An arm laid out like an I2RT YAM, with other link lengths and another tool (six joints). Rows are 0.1 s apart.
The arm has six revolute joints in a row. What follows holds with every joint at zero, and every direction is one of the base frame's. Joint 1 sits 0.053 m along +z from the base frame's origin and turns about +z. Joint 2 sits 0.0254 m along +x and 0.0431 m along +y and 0.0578 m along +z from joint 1 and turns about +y. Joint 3 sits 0.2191 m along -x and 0.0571 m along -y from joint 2 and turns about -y. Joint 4 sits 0.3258 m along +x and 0.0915 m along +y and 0.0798 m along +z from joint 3 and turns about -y. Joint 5 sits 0.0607 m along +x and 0.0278 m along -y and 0.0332 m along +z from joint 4 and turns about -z. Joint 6 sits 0.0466 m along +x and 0.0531 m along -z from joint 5 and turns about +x. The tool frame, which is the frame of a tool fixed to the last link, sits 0.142 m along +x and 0.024 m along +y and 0.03 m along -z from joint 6; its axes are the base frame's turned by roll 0.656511, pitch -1.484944 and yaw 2.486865 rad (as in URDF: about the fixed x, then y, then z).
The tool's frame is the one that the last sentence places.
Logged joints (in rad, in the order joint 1, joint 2, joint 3, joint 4, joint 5, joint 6), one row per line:
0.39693, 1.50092, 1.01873, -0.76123, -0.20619, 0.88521
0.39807, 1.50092, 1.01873, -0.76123, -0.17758, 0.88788
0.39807, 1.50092, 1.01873, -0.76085, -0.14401, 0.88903
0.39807, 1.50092, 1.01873, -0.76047, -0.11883, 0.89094
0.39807, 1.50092, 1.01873, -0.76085, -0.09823, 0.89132
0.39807, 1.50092, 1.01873, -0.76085, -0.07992, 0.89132
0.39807, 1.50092, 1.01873, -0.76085, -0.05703, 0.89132
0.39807, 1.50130, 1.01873, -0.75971, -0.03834, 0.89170
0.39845, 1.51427, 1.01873, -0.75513, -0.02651, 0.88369
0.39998, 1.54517, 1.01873, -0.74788, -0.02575, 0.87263
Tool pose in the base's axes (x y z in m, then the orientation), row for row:
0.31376, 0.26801, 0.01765, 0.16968, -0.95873, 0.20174, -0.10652
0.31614, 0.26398, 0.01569, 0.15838, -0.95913, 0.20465, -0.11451
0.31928, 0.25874, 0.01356, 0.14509, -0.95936, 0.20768, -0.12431
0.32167, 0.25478, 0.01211, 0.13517, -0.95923, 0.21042, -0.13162
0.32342, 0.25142, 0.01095, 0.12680, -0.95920, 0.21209, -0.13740
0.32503, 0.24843, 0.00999, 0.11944, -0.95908, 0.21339, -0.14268
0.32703, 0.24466, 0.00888, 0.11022, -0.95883, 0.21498, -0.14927
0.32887, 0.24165, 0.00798, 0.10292, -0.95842, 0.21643, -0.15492
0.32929, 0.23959, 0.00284, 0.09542, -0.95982, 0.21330, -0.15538
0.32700, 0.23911, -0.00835, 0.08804, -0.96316, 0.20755, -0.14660
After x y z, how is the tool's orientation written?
As a quaternion, w x y z.
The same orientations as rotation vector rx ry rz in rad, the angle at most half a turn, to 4 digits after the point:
-2.7245, 0.5733, -0.3027
-2.7427, 0.5852, -0.3274
-2.7638, 0.5983, -0.3581
-2.7789, 0.6096, -0.3813
-2.7920, 0.6174, -0.3999
-2.8035, 0.6238, -0.4171
-2.8176, 0.6317, -0.4386
-2.8283, 0.6387, -0.4572
-2.8449, 0.6322, -0.4605
-2.8672, 0.6178, -0.4364

